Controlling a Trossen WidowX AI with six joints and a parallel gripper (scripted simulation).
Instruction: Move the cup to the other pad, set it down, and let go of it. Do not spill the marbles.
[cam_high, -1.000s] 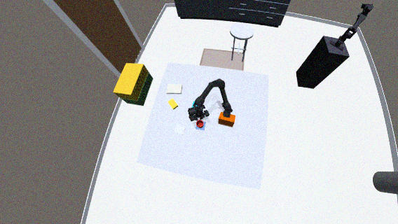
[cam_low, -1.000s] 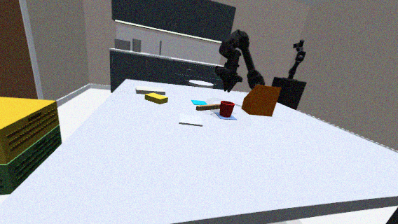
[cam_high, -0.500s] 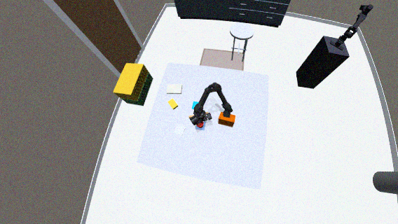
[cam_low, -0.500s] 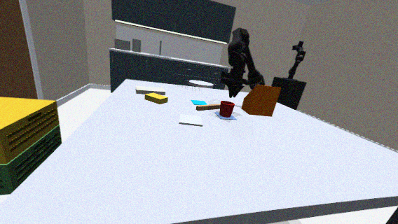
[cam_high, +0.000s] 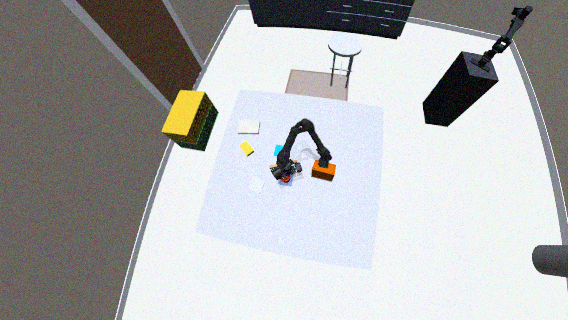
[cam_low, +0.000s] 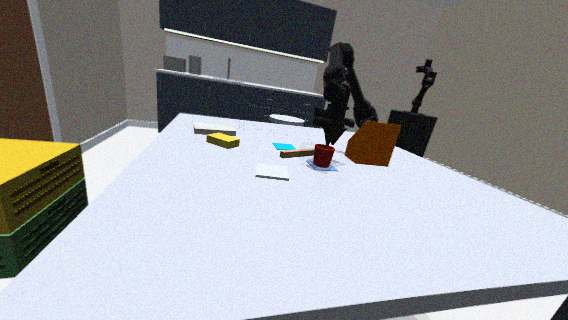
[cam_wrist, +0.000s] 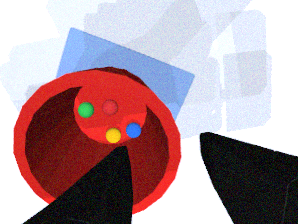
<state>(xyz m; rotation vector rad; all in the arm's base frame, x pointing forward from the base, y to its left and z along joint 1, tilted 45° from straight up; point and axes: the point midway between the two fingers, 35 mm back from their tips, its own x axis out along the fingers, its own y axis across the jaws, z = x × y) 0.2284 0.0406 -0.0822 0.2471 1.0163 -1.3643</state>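
The red cup lies 30 mm ahead of my gripper tip, 10 mm to the left of it and 40 mm below it. The rest, counted from my gripper tip: yellow block (370 mm ahead, 180 mm to the right, 60 mm below); cyan pad (100 mm ahead, 200 mm to the right, 90 mm below); wooden stick (60 mm ahead, 90 mm to the right, 80 mm below).
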